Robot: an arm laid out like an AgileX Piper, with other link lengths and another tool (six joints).
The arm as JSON. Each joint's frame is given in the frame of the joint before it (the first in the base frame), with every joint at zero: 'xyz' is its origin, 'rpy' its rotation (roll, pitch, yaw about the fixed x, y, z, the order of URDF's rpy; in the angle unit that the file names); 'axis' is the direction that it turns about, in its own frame. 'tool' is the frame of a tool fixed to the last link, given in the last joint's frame.
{
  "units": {
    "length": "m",
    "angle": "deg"
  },
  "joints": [
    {
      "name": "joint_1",
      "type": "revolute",
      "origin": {
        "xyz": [
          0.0,
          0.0,
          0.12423
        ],
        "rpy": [
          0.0,
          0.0,
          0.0
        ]
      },
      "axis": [
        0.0,
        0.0,
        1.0
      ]
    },
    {
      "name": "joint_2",
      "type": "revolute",
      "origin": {
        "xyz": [
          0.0,
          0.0,
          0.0
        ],
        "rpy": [
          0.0,
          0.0,
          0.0
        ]
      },
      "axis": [
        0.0,
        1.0,
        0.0
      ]
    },
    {
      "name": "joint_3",
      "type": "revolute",
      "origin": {
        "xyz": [
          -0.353,
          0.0,
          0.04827
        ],
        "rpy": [
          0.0,
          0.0,
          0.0
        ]
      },
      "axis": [
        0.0,
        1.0,
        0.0
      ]
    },
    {
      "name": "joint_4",
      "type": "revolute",
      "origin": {
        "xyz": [
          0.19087,
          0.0,
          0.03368
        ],
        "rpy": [
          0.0,
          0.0,
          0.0
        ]
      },
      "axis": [
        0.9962,
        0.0,
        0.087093
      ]
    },
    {
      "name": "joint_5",
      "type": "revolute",
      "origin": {
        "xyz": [
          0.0,
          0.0,
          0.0
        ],
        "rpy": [
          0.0,
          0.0,
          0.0
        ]
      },
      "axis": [
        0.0,
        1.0,
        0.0
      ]
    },
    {
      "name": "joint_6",
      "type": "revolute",
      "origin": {
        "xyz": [
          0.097,
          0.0,
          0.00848
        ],
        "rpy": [
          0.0,
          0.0,
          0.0
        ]
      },
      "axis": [
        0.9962,
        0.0,
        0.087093
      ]
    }
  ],
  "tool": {
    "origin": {
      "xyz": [
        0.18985,
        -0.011,
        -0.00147
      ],
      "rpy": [
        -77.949,
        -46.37,
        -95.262
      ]
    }
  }
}
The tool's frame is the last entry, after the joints.
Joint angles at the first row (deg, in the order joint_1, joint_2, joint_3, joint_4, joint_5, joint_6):
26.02, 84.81, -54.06, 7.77, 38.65, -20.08
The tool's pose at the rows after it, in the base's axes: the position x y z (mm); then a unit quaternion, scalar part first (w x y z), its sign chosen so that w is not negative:
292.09, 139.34, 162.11, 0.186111, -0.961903, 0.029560, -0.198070
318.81, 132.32, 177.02, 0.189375, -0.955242, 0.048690, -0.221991
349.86, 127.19, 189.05, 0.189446, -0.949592, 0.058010, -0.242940
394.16, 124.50, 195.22, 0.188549, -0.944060, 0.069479, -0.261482
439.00, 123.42, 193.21, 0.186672, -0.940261, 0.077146, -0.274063
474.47, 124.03, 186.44, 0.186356, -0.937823, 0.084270, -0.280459
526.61, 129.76, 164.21, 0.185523, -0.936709, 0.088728, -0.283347
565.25, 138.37, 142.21, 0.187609, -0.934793, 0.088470, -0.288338
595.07, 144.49, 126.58, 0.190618, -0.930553, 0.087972, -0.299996
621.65, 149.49, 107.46, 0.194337, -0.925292, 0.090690, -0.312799
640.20, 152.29, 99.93, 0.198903, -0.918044, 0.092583, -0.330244
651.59, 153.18, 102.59, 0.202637, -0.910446, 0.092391, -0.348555
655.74, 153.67, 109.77, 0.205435, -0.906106, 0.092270, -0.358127
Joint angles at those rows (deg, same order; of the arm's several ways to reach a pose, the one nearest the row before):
23.75, 85.00, -57.64, 7.77, 39.97, -19.91
20.87, 86.20, -61.84, 7.77, 40.46, -20.20
18.43, 88.74, -66.90, 7.77, 40.89, -21.23
16.15, 93.92, -74.04, 7.77, 41.01, -21.89
14.47, 100.03, -81.47, 7.77, 41.13, -22.48
13.46, 105.40, -87.79, 7.82, 41.45, -22.53
12.72, 114.59, -98.07, 7.82, 42.31, -22.59
12.69, 121.87, -106.17, 7.88, 42.48, -22.58
12.69, 127.14, -112.10, 7.83, 41.67, -22.53
12.68, 132.05, -116.58, 7.83, 39.61, -22.25
12.68, 134.67, -118.73, 7.83, 36.91, -22.06
12.68, 135.40, -119.10, 7.76, 34.25, -22.07
12.68, 135.22, -119.55, 7.72, 33.63, -21.97

